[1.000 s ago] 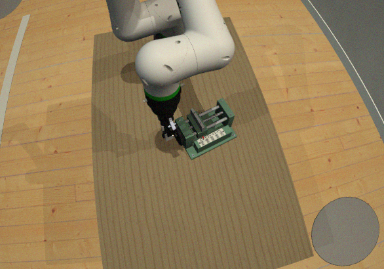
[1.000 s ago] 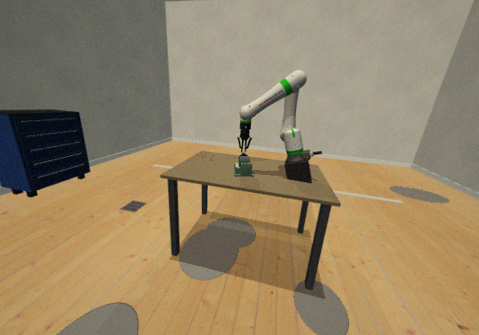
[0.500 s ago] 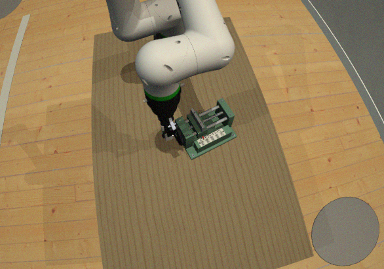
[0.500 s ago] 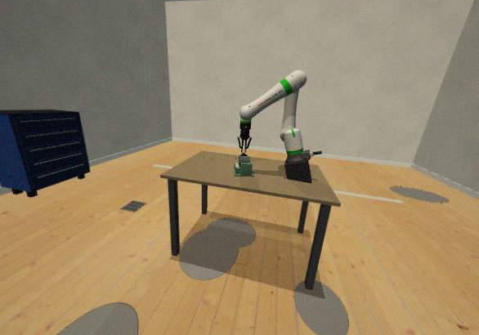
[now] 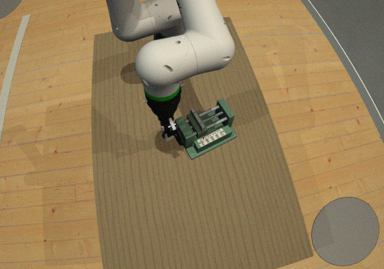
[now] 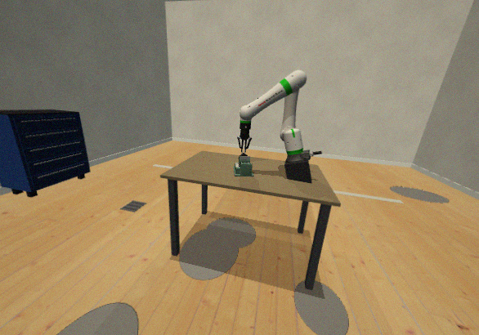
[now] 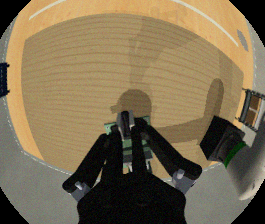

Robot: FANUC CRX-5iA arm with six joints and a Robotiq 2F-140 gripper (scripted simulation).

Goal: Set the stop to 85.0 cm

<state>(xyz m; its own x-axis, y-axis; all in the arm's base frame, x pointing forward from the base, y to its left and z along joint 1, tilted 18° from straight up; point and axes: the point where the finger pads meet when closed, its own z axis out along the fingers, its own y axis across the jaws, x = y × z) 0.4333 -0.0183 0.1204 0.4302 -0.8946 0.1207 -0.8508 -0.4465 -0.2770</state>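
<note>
Now: the stop block 11 cm to the left of my hand, 4 cm behind it and 3 cm below it.
</note>
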